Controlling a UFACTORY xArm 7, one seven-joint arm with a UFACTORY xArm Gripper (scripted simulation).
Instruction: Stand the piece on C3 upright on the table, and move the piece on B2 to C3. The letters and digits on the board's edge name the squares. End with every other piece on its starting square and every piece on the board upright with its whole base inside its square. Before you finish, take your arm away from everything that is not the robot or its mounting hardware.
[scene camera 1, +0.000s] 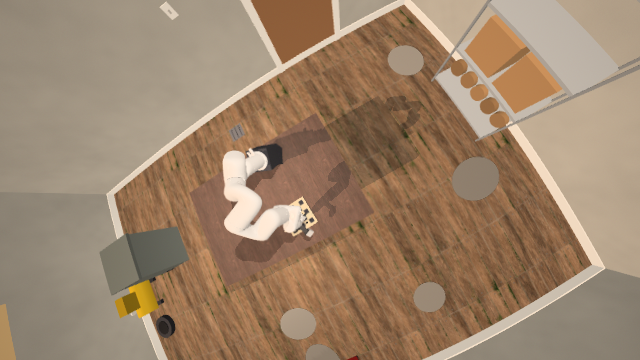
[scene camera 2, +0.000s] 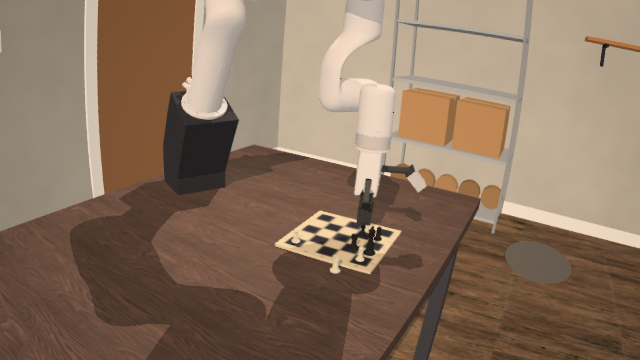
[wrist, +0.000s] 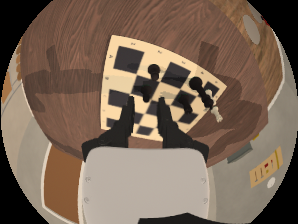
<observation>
In view: the gripper (scene camera 2: 364, 220) and a small chessboard (scene camera 2: 323, 235).
The small chessboard is seen too in the wrist view (wrist: 125, 72). The gripper shows as well in the wrist view (wrist: 146, 104).
</observation>
